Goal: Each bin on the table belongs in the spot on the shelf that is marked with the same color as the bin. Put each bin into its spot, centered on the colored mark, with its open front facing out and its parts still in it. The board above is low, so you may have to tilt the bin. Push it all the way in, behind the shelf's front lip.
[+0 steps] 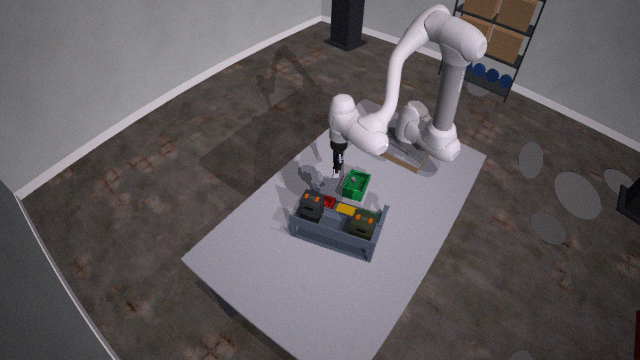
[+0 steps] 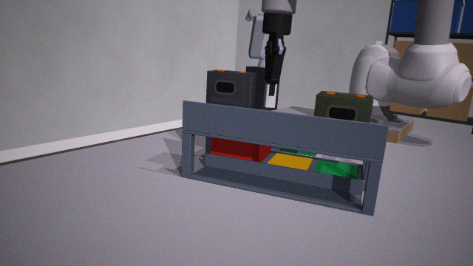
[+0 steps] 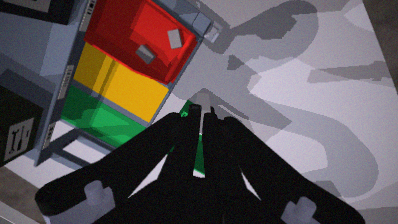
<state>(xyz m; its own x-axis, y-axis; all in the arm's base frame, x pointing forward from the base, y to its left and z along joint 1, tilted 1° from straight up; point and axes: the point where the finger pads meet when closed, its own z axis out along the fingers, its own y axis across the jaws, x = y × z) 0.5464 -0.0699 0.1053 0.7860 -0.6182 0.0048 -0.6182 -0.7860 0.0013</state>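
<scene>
The green bin lies 10 cm behind my hand, 6 cm to the left of it and 11 cm below it. Also, from my hand: olive box: 15 cm ahead, 28 cm to the left; red bin: 14 cm ahead, 4 cm to the left, 11 cm below; dark grey box: 23 cm ahead, 7 cm to the left, 1 cm above.
</scene>
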